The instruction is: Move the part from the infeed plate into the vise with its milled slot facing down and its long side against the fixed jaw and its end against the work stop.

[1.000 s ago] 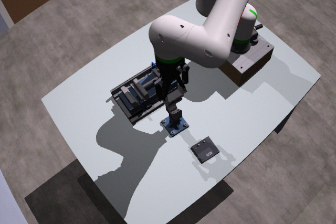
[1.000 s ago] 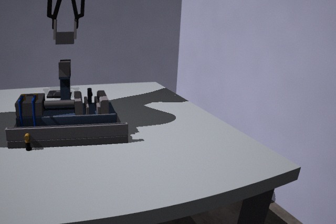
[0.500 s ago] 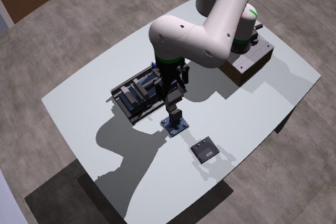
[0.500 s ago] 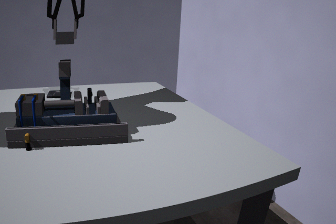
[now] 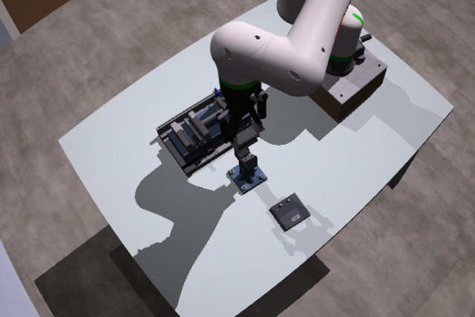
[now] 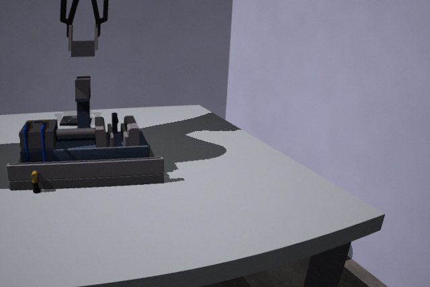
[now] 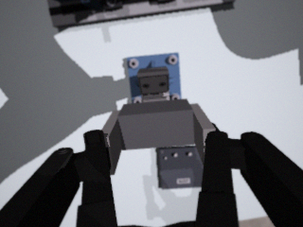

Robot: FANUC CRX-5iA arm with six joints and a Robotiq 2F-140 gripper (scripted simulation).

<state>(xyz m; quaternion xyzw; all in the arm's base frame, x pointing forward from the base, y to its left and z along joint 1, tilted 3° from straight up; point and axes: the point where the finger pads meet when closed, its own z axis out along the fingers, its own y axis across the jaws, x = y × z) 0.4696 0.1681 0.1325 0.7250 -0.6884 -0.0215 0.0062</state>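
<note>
Now: the part 30 mm below my hand and 10 mm to the left of it. Also, from my hand: cylinder rod 200 mm to the right, 180 mm below, 10 mm ahead; blue work stop 200 mm below, 130 mm to the right, 90 mm ahead; black work stop 170 mm below, 150 mm to the right, 90 mm ahead.
</note>
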